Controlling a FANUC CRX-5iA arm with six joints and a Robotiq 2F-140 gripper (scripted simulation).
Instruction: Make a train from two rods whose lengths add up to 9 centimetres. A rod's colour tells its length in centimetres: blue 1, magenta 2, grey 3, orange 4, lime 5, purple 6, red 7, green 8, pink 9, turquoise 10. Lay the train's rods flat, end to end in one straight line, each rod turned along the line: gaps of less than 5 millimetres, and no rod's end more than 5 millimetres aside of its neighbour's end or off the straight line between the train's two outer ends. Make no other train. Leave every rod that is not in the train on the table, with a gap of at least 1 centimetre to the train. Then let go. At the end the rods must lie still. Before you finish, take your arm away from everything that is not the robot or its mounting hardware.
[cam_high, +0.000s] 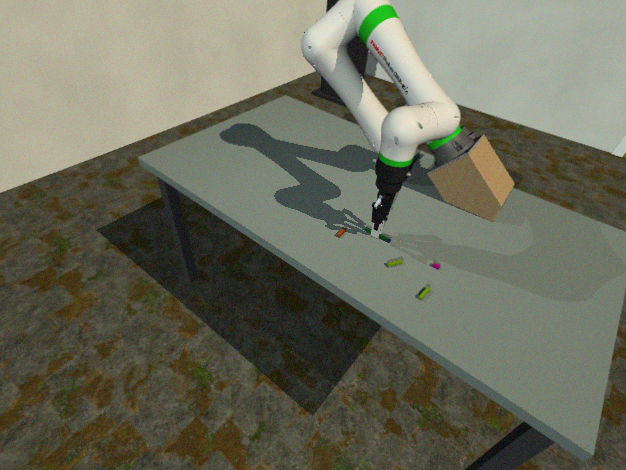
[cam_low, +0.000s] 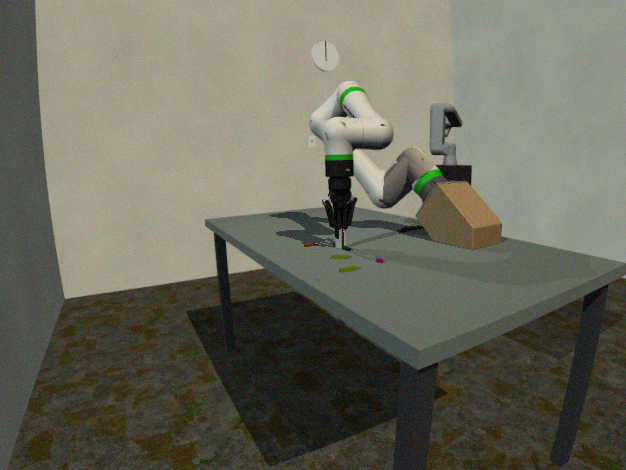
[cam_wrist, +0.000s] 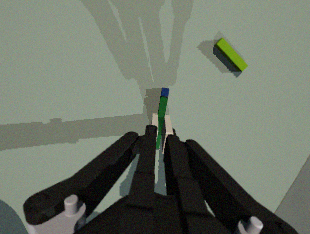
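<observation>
Now: hand 30 mm above the green rod. Also, from my hand: orange rod 90 mm to the right, 70 mm ahead, 30 mm below; then magenta rod 210 mm to the left, 30 mm below, 10 mm ahead; then blue rod 50 mm to the left, 30 mm below.
</observation>
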